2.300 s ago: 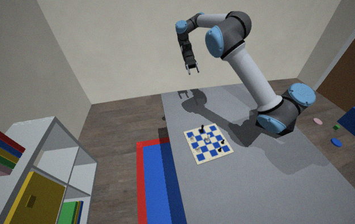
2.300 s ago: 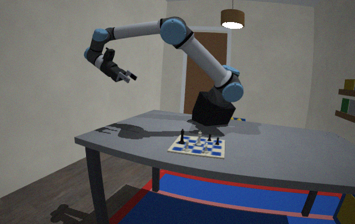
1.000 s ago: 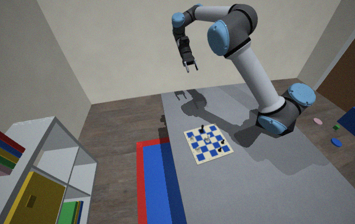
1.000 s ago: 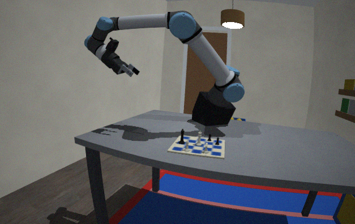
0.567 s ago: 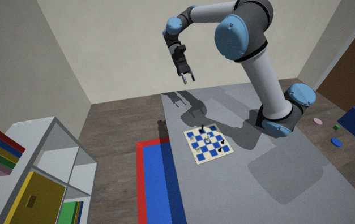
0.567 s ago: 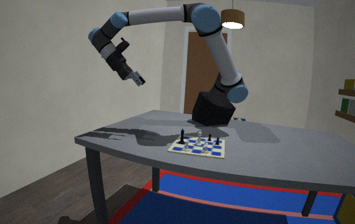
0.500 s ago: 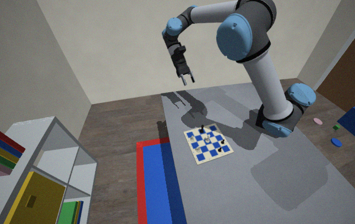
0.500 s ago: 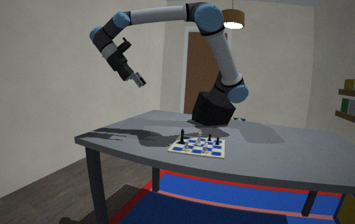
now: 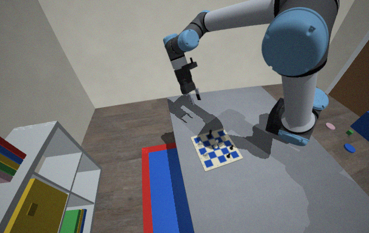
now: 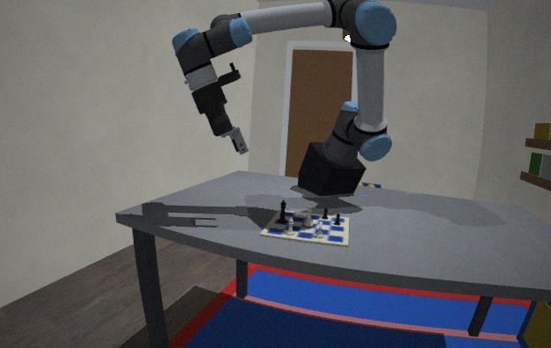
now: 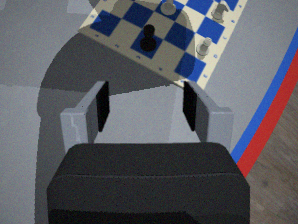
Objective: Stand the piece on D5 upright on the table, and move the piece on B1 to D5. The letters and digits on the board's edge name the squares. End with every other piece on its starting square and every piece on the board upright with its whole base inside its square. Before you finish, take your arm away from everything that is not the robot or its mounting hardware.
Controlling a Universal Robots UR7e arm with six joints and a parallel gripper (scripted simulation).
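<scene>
The small white piece is 20 mm behind my hand, 150 mm to the left of it and 190 mm below it. Also, from my hand: chessboard: 110 mm behind, 160 mm to the left, 210 mm below; tall black piece: 90 mm behind, 90 mm to the left, 180 mm below.
</scene>
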